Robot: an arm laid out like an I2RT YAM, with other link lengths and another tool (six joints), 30 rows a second.
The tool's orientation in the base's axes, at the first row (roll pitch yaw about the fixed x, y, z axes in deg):
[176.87, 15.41, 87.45]
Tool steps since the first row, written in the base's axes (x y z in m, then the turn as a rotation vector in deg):
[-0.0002, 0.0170, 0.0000, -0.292, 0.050, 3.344]
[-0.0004, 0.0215, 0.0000, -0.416, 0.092, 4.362]
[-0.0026, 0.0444, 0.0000, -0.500, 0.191, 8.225]
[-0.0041, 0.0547, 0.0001, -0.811, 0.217, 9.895]
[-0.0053, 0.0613, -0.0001, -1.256, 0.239, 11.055]
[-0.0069, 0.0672, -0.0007, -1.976, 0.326, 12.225]
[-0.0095, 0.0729, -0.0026, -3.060, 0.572, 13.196]
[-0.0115, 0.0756, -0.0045, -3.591, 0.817, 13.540]
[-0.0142, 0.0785, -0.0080, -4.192, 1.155, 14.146]
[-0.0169, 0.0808, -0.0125, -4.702, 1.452, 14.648]
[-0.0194, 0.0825, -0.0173, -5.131, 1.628, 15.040]
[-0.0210, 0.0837, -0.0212, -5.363, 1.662, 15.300]
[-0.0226, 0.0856, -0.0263, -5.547, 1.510, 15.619]
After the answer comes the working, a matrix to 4 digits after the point.
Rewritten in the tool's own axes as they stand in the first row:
[0.0164, -0.0007, -0.0046, -0.853, -0.117, -3.245]
[0.0207, -0.0010, -0.0058, -1.088, -0.188, -4.241]
[0.0426, -0.0039, -0.0120, -2.023, -0.072, -7.990]
[0.0525, -0.0057, -0.0149, -2.455, -0.295, -9.618]
[0.0588, -0.0071, -0.0165, -2.761, -0.679, -10.759]
[0.0646, -0.0089, -0.0176, -3.019, -1.339, -11.940]
[0.0705, -0.0118, -0.0174, -3.087, -2.377, -12.986]
[0.0735, -0.0140, -0.0164, -2.965, -2.896, -13.406]
[0.0771, -0.0169, -0.0139, -2.826, -3.474, -14.105]
[0.0804, -0.0199, -0.0103, -2.696, -3.966, -14.690]
[0.0832, -0.0227, -0.0062, -2.649, -4.379, -15.132]
[0.0853, -0.0246, -0.0029, -2.695, -4.598, -15.402]
[0.0885, -0.0265, 0.0015, -2.934, -4.760, -15.676]

The tool's axes in the first row as the columns of a matrix, in the base's axes (rounded; the answer above uses it unrounded):
[0.0429, 0.9982, 0.0427]
[0.9631, -0.0299, -0.2675]
[-0.2657, 0.0526, -0.9626]

